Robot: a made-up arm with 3 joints. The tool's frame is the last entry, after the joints.
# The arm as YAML. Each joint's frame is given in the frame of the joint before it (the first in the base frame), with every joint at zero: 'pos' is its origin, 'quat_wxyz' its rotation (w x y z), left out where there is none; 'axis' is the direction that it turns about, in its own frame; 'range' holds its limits. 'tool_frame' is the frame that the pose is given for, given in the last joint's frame.
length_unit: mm
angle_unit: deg
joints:
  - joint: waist
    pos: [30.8, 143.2, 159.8]
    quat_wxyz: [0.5, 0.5, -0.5, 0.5]
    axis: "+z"
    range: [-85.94, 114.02]
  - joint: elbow
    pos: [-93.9, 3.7, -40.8]
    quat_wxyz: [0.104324, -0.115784, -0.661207, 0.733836]
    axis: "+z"
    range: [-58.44, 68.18]
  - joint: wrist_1
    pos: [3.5, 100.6, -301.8]
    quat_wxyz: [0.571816, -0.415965, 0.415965, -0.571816]
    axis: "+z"
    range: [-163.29, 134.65]
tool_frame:
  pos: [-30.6, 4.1, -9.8]
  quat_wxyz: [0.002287, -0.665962, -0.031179, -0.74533]
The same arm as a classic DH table. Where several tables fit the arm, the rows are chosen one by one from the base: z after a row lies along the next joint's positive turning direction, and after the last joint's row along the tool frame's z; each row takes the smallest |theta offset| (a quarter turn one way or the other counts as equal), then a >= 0, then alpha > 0; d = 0 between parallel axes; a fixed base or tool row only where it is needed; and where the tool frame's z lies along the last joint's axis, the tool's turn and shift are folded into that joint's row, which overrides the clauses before.
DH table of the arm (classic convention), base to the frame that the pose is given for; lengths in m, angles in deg. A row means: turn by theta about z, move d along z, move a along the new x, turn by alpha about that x. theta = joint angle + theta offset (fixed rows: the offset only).
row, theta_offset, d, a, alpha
base (fixed), 0.00, 0.1598, 0.0308, 90.00
waist, 71.98, -0.1865, -0.0904, 84.33
elbow, -88.16, -0.2773, 0.1006, 72.07
wrist_1, -87.14, -0.0027, 0.0056, 83.62
tool (fixed), 87.50, -0.0305, 0.0000, 0.00
Joint limits (deg, base to tool): -85.94..114.02 -58.44..68.18 -163.29..134.65

